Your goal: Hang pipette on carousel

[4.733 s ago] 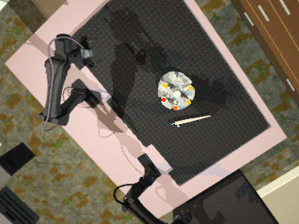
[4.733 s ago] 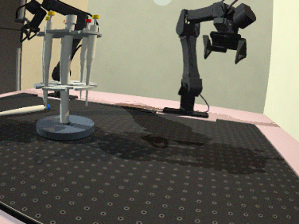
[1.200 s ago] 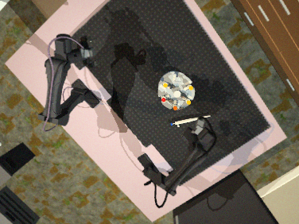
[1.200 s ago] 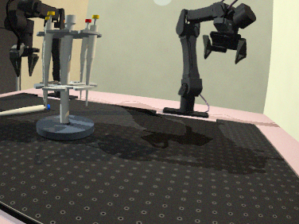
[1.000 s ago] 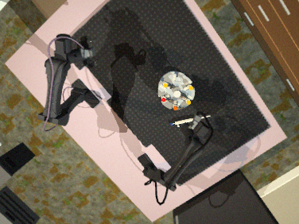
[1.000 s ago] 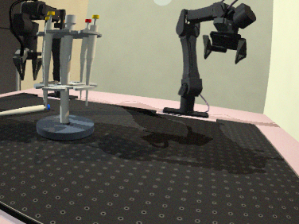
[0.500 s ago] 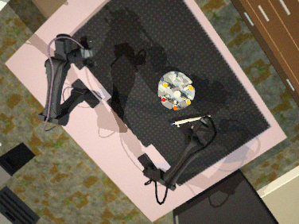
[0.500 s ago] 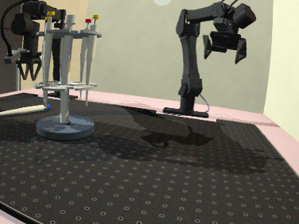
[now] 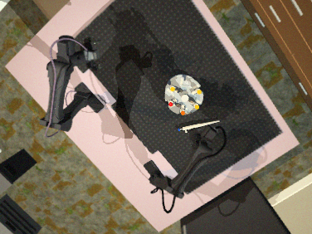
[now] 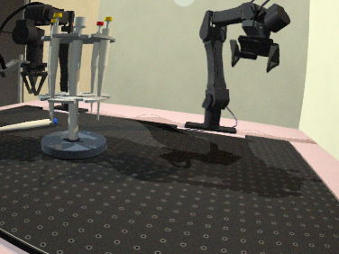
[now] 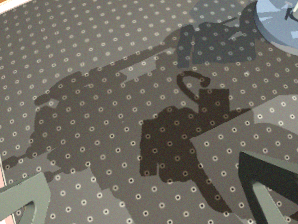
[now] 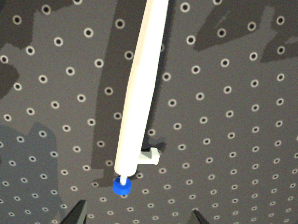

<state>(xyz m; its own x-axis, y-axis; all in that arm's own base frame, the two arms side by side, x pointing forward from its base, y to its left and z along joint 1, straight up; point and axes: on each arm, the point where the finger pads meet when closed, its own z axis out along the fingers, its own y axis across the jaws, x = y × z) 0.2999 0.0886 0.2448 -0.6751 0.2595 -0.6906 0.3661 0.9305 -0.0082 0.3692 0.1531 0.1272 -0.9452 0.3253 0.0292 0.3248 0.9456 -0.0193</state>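
The pipette is 3 cm ahead of my right hand, 2 cm to the right of it and 11 cm below it.
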